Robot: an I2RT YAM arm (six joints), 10 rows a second.
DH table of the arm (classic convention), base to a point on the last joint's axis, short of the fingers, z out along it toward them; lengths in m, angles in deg. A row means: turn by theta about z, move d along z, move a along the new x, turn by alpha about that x. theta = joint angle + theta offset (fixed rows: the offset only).
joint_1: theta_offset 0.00  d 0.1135  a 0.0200  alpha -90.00
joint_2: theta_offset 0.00  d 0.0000  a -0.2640  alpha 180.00
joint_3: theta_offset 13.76  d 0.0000  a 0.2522  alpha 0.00
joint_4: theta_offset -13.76  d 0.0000  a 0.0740  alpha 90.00
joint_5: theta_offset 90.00  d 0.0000  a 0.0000  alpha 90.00
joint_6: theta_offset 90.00  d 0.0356  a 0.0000  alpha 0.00
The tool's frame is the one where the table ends.
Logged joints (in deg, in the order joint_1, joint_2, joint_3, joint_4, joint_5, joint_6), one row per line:
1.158, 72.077, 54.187, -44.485, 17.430, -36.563
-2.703, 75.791, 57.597, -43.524, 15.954, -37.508
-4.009, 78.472, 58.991, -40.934, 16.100, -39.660
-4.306, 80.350, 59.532, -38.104, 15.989, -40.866
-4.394, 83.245, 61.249, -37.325, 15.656, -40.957
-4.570, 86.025, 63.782, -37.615, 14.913, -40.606
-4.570, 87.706, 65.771, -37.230, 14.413, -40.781
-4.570, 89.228, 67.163, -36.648, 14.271, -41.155
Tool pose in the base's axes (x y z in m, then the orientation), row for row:
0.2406, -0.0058, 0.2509, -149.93, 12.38, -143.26
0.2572, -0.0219, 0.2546, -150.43, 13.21, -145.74
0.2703, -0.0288, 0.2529, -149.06, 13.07, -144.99
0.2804, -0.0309, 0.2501, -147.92, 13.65, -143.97
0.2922, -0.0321, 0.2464, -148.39, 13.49, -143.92
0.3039, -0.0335, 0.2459, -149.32, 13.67, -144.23
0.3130, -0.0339, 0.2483, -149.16, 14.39, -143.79
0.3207, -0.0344, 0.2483, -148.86, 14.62, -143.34
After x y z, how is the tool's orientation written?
As angles about the fixed x, y, z axes (roll, pitch, yaw), in degrees.
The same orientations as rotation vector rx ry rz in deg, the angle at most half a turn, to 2 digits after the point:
-44.69, 148.95, -34.31
-41.24, 149.93, -33.90
-41.84, 148.97, -35.49
-42.41, 147.49, -36.26
-42.72, 147.80, -35.75
-42.53, 148.30, -34.58
-42.61, 147.51, -34.21
-42.93, 146.98, -34.30

